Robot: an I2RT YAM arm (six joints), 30 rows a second.
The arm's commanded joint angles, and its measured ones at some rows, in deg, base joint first. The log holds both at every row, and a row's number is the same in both.
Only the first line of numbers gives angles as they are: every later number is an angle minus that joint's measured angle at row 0.
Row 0, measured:
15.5 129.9 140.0 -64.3 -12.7 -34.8
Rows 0 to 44, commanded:
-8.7 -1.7 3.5 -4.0 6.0 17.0
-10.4 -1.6 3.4 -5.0 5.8 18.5
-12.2 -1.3 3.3 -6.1 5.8 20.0
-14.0 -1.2 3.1 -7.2 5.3 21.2
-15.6 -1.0 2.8 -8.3 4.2 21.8
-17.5 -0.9 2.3 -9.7 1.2 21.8
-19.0 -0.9 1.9 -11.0 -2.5 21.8
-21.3 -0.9 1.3 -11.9 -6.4 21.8
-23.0 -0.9 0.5 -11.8 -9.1 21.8
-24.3 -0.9 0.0 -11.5 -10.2 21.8
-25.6 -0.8 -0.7 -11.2 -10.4 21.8
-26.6 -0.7 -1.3 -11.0 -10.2 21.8
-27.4 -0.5 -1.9 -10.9 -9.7 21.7
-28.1 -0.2 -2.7 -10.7 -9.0 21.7
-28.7 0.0 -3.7 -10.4 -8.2 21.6
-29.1 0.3 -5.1 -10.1 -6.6 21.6
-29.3 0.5 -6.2 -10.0 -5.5 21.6
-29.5 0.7 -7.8 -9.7 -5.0 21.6
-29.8 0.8 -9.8 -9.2 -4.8 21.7
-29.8 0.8 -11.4 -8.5 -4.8 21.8
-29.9 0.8 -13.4 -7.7 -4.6 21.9
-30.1 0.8 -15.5 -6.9 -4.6 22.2
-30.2 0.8 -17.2 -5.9 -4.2 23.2
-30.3 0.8 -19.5 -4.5 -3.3 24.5
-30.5 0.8 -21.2 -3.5 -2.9 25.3
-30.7 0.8 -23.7 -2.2 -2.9 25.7
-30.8 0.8 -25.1 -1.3 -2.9 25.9
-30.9 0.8 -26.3 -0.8 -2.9 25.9
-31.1 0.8 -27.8 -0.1 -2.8 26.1
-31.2 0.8 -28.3 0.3 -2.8 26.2
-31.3 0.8 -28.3 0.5 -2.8 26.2
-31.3 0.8 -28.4 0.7 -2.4 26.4
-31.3 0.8 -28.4 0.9 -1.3 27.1
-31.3 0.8 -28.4 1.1 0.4 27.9
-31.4 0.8 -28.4 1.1 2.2 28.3
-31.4 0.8 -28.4 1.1 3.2 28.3
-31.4 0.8 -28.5 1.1 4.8 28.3
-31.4 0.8 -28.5 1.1 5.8 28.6
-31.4 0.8 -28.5 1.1 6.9 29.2
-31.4 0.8 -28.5 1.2 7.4 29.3
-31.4 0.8 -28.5 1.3 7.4 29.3
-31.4 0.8 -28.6 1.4 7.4 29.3
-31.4 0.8 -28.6 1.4 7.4 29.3
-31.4 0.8 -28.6 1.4 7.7 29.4
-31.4 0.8 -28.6 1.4 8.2 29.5
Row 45, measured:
-30.9 0.4 -28.3 1.3 5.3 28.6
